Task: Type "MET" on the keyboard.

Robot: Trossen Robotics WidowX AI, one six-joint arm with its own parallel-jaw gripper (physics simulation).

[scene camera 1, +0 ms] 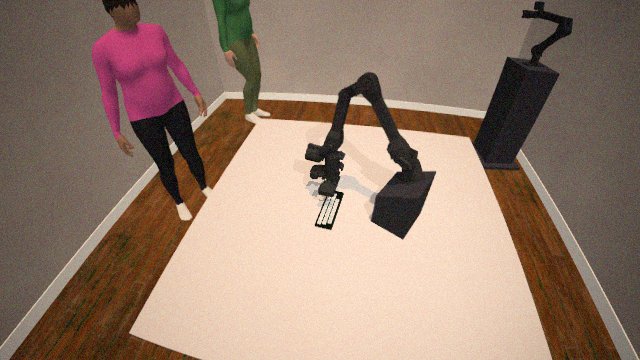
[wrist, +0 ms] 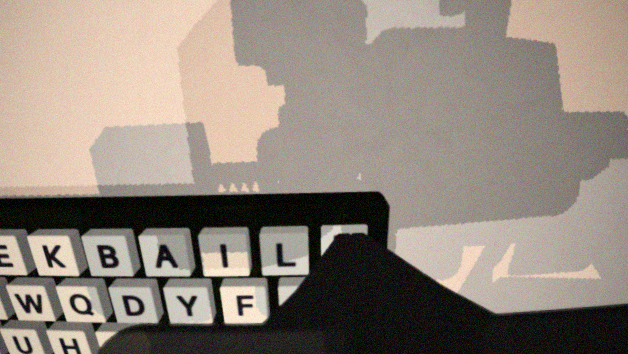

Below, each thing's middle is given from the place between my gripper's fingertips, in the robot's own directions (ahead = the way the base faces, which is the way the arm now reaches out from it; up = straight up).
The black keyboard (wrist: 254, 211) lies 9 cm to the left of my hand.
